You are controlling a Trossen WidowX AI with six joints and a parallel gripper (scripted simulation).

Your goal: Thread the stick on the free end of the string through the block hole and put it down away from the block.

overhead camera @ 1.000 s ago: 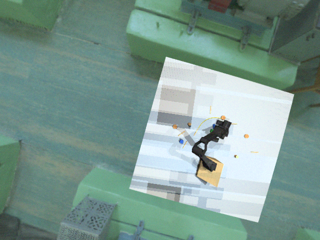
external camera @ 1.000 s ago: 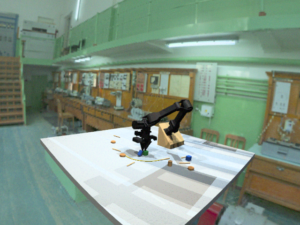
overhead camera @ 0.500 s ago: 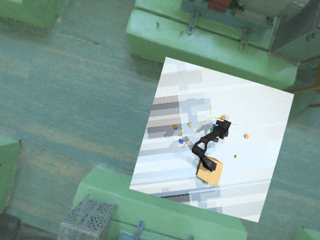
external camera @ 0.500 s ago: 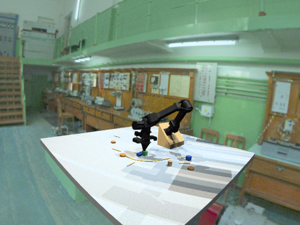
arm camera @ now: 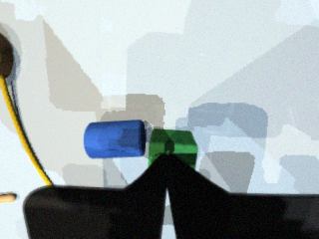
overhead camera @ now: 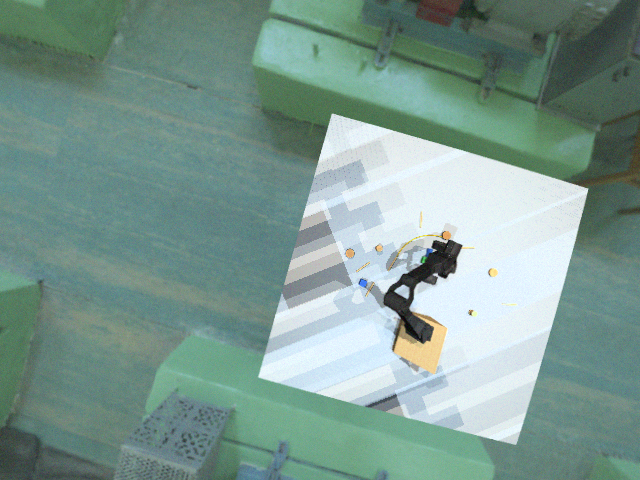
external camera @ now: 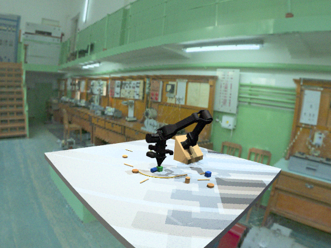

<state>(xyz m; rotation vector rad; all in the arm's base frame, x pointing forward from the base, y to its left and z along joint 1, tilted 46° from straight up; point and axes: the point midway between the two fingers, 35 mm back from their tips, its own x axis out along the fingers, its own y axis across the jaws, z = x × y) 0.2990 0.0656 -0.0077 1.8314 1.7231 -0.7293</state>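
Now: gripper tip 20 mm above the green cube. Also, from my gripper tip: round wooden button 140 mm ahead, 60 mm to the right, 20 mm below; then blue cylinder 40 mm ahead, 20 mm below, 10 mm to the right; then thin wooden stick 140 mm to the left, 50 mm behind, 30 mm below.
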